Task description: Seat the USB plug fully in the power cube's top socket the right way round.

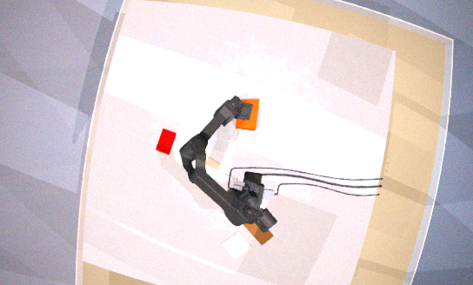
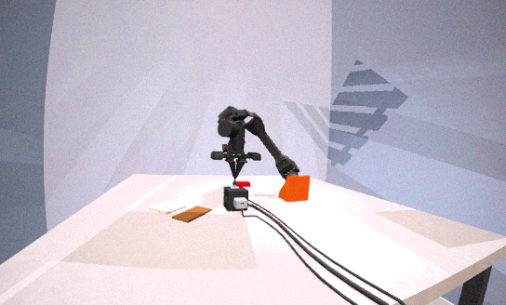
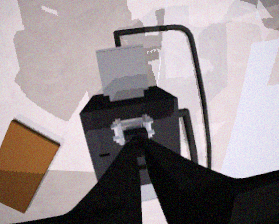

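My gripper tip is 2 cm above the USB plug. From my gripper tip the other things lie so: red block (38 cm to the right, 12 cm behind, 10 cm below); brown tile (16 cm ahead, 11 cm below, 8 cm to the left).
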